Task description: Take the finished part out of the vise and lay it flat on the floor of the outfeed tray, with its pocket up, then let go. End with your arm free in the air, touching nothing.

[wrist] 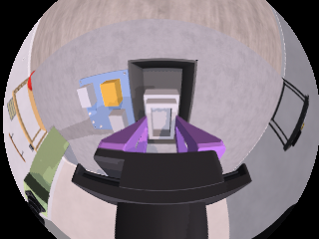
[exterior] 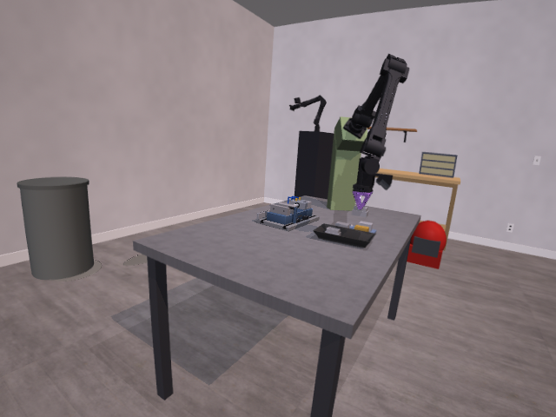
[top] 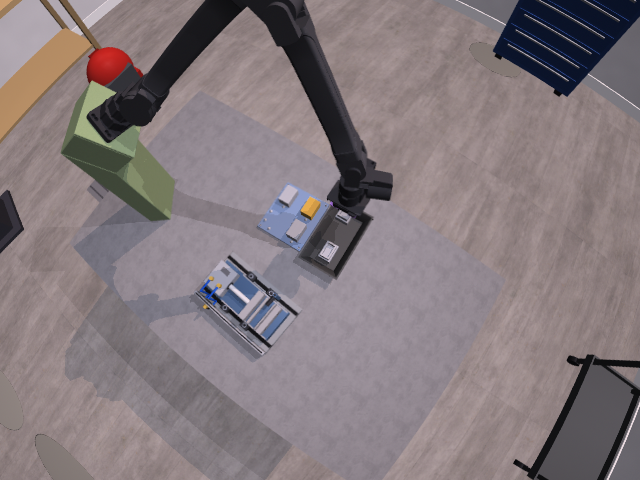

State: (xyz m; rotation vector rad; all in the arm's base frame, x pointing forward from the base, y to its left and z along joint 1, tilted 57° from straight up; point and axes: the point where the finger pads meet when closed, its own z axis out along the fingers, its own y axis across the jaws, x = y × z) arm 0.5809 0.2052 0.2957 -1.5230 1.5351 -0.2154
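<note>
My gripper is now 13 cm above the orange block, 12 cm past it and 4 cm to the left of it. Also, from my hand: blue plate 16 cm below, 15 cm behind, 10 cm to the right.
</note>
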